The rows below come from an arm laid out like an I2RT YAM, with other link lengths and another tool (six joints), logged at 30 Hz.
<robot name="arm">
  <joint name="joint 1" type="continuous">
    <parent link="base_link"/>
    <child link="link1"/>
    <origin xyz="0 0 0.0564" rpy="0 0 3.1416"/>
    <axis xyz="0 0 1"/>
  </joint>
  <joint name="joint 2" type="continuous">
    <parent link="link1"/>
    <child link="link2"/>
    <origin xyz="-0.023 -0.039 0.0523" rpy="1.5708 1.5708 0"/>
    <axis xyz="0 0 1"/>
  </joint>
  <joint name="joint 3" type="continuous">
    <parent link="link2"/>
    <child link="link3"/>
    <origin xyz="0 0.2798 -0.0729" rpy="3.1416 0 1.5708"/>
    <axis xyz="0 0 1"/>
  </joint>
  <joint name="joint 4" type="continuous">
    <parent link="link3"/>
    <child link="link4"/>
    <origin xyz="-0.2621 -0.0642 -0.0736" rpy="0 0 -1.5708"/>
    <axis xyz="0 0 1"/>
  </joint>
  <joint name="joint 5" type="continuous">
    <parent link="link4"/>
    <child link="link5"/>
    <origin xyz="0.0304 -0.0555 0.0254" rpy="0 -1.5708 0"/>
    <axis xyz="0 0 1"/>
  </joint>
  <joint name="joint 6" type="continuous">
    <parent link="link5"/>
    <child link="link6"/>
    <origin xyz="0 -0.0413 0.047" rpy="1.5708 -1.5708 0"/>
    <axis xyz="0 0 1"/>
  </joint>
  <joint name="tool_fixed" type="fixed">
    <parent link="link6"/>
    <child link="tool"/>
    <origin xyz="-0.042 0.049 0.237" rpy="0 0.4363 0.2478"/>
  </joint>
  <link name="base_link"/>
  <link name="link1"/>
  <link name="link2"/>
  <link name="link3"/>
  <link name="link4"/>
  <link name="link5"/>
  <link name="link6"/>
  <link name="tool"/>
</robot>
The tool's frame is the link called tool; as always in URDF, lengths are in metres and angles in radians. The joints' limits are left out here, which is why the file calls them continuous.
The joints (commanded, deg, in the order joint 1, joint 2, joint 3, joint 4, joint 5, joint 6), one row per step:
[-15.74, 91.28, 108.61, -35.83, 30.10, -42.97]
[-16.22, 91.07, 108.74, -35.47, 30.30, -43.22]
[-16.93, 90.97, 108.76, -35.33, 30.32, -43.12]
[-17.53, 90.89, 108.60, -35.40, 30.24, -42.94]
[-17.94, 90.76, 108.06, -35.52, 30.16, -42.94]
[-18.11, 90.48, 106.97, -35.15, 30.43, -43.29]
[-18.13, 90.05, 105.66, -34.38, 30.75, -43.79]
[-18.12, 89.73, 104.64, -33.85, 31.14, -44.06]
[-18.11, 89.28, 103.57, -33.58, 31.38, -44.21]
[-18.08, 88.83, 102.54, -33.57, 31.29, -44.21]
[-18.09, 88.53, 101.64, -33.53, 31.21, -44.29]
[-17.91, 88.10, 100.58, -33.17, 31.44, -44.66]
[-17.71, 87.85, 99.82, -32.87, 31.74, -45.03]
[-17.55, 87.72, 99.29, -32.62, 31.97, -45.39]
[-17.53, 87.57, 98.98, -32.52, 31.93, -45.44]
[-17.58, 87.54, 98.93, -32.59, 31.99, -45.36]
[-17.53, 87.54, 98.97, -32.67, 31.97, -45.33]
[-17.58, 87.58, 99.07, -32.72, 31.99, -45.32]
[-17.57, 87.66, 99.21, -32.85, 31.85, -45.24]
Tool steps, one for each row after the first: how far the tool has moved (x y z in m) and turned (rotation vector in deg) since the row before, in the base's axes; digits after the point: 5 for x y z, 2 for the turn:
[-0.00286, -0.00511, 0.00496, -0.42, -0.48, -0.60]
[-0.00309, -0.00648, 0.00200, -0.02, -0.32, -0.76]
[-0.00265, -0.00496, -0.00096, 0.18, 0.01, -0.57]
[-0.00219, -0.00314, -0.00451, 0.18, 0.50, -0.33]
[-0.00195, -0.00249, -0.00586, -0.16, 0.70, -0.33]
[-0.00145, -0.00136, -0.00454, -0.37, 0.51, -0.18]
[-0.00149, -0.00137, -0.00388, -0.23, 0.40, -0.28]
[-0.00221, -0.00038, -0.00447, -0.06, 0.47, -0.17]
[-0.00171, 0.00131, -0.00549, 0.21, 0.53, 0.11]
[-0.00124, 0.00070, -0.00560, 0.15, 0.58, 0.09]
[-0.00139, 0.00111, -0.00438, -0.22, 0.56, 0.08]
[-0.00081, 0.00077, -0.00351, -0.26, 0.51, 0.03]
[-0.00032, 0.00055, -0.00274, -0.25, 0.44, 0.05]
[-0.00035, 0.00051, -0.00110, 0.00, 0.09, 0.07]
[-0.00065, -0.00059, -0.00044, 0.05, 0.03, -0.13]
[0.00011, 0.00057, -0.00002, 0.04, 0.01, 0.06]
[-0.00017, -0.00055, 0.00034, 0.00, -0.01, -0.07]
[0.00057, 0.00062, -0.00009, 0.12, -0.01, 0.12]

